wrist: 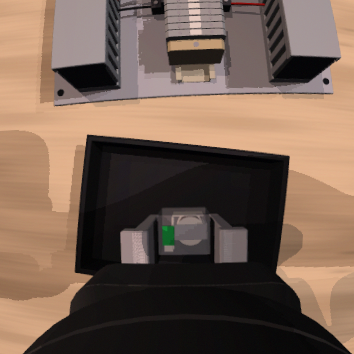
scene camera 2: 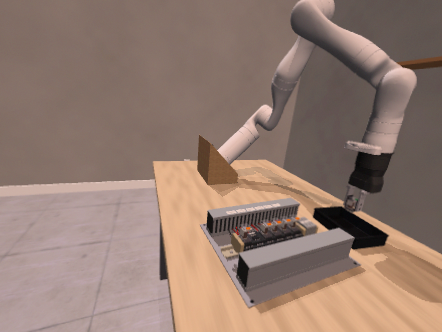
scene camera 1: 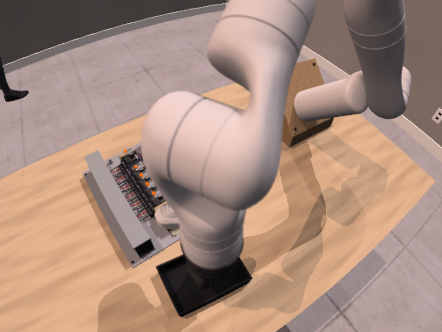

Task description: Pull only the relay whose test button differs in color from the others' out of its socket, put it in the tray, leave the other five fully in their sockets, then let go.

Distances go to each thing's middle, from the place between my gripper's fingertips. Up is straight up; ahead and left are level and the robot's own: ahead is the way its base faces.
Labels:
I see the beige end piece (wrist: pixel 210 50) 1 cm ahead of my hand, 14 cm to the right of it and 5 cm below it. From my hand the other things lie so: grey panel (scene camera 1: pixel 161 238): 4 cm ahead, 27 cm to the right, 7 cm below.

